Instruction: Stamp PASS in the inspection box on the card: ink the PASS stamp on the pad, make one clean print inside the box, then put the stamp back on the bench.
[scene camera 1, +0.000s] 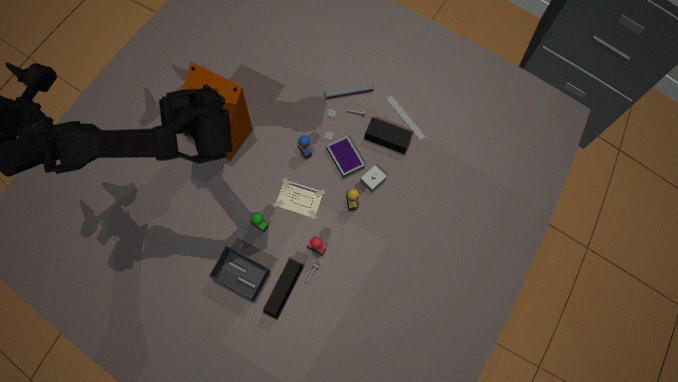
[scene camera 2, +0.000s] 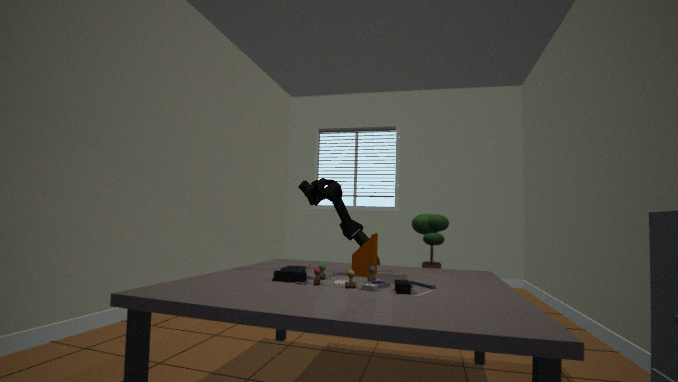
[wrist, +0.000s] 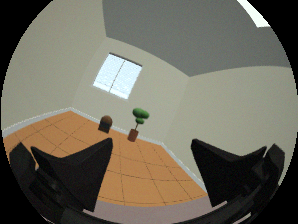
Observation:
My gripper (wrist: 153, 144) is open, holding nothing. Further things: a dark tray (scene camera 1: 234, 270), a long black bar (scene camera 1: 285, 283) and a black box (scene camera 1: 380, 132).
The wrist view misses the dark tray: it is out of frame. The wrist view does not show the long black bar: it is out of frame.

